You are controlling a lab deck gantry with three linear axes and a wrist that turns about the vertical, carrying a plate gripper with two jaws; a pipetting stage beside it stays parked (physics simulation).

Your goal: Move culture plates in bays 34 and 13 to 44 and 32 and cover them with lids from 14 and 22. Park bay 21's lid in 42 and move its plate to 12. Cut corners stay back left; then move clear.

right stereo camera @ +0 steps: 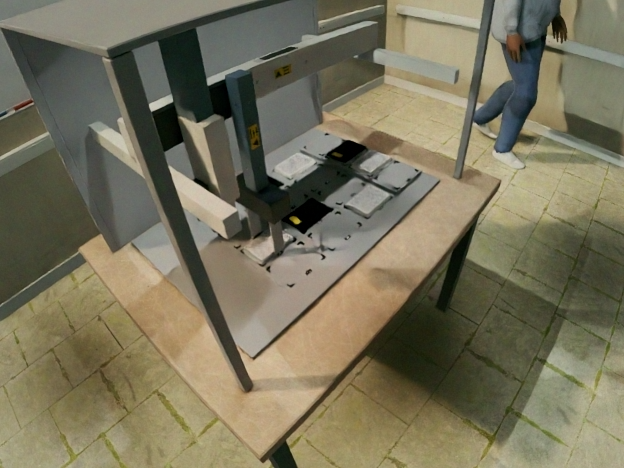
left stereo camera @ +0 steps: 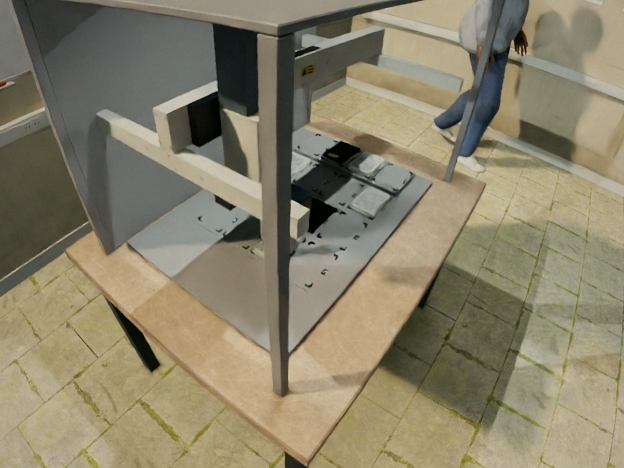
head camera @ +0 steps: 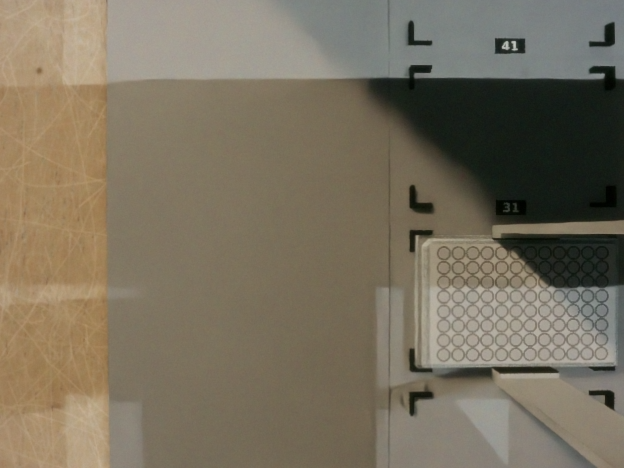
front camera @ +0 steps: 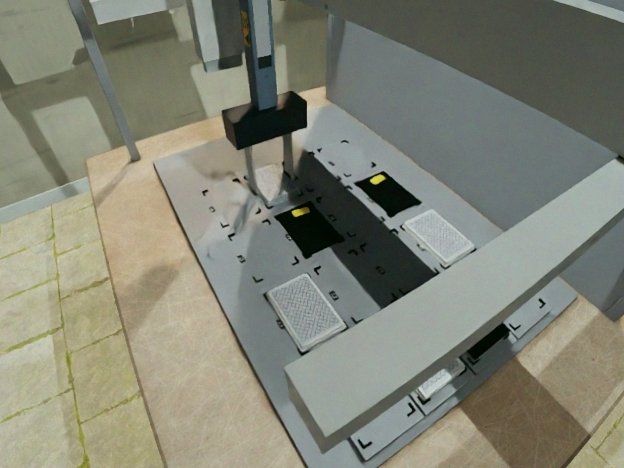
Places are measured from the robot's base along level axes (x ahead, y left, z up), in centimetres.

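Pixels of known places: gripper, fingertip midpoint: point(right stereo camera: 268, 242) point(head camera: 520, 302) point(front camera: 272, 182); robot's base, link origin: point(right stereo camera: 290, 286) point(left stereo camera: 309, 286) point(front camera: 203, 192).
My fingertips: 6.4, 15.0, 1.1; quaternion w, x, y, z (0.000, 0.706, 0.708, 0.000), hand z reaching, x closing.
Observation:
Ahead of a thing's pixels: the offset from my fingertips to its middle, as dx, dy, dz. "spot": to the spot under its first point.
A pale culture plate @[+0.0, +0.0, -0.4] point(front camera: 272, 190) point(head camera: 524, 322) sits flat in bay 21, its cut corner at the upper left in the head view. My gripper point(front camera: 272, 182) point(head camera: 525, 303) is down over it, its jaws against both long sides, shut on it. In the left stereo view a frame post hides the jaws. A black lid with a yellow label @[+16.4, +0.0, -0.7] point(front camera: 315, 234) point(right stereo camera: 312, 215) lies in bay 22. Another black lid @[+16.4, +21.4, -0.7] point(front camera: 395, 196) lies in bay 42. A black piece @[+49.2, +10.7, +1.6] point(front camera: 488, 342) point(left stereo camera: 340, 152) point(right stereo camera: 347, 151) is in bay 34. A pale plate @[+32.8, -10.7, -0.4] point(front camera: 304, 312) point(left stereo camera: 369, 201) point(right stereo camera: 367, 201) sits in bay 13.
Pale plates also stand in bay 43 @[spot: +33.4, +21.0, +0.3] point(front camera: 439, 236) point(right stereo camera: 294, 165) and bay 24 @[spot: +54.6, -0.3, +1.8] point(front camera: 441, 378) point(left stereo camera: 367, 163) point(right stereo camera: 375, 162). A thick pale beam point(front camera: 443, 302) crosses the front view and hides part of the deck. The parked pipetting stage point(right stereo camera: 206, 151) hangs beside my gripper.

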